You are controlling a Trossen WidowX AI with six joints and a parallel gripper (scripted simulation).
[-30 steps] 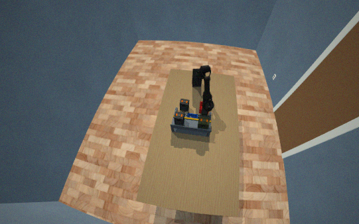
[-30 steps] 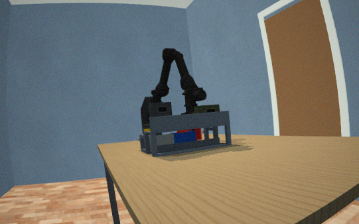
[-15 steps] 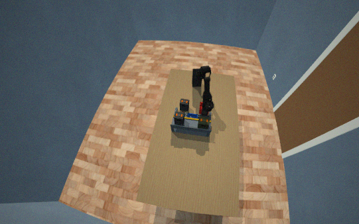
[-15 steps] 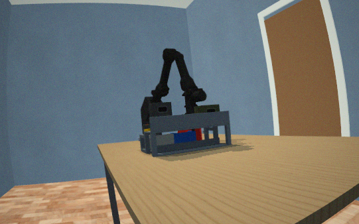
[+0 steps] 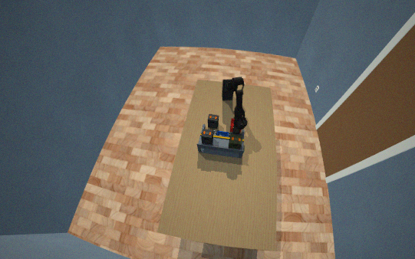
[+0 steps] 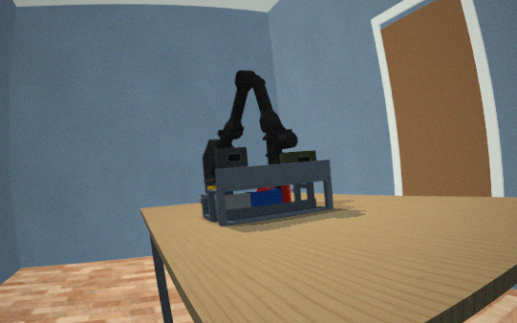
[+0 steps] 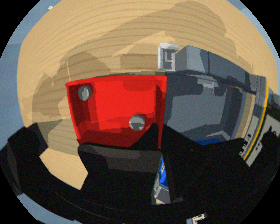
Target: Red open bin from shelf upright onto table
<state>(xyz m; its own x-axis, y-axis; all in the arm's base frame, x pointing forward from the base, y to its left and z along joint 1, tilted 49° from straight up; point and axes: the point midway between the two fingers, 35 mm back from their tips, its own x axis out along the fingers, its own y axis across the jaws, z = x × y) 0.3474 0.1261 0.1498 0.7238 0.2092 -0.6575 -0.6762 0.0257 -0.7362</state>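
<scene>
The red bin lies 6 cm behind my hand, 5 cm below it and 1 cm to the right of it. The rest, counted from my hand: blue bin: 12 cm ahead, 9 cm to the right, 5 cm below; grey bin: 20 cm to the right, 14 cm ahead, 5 cm below.
</scene>
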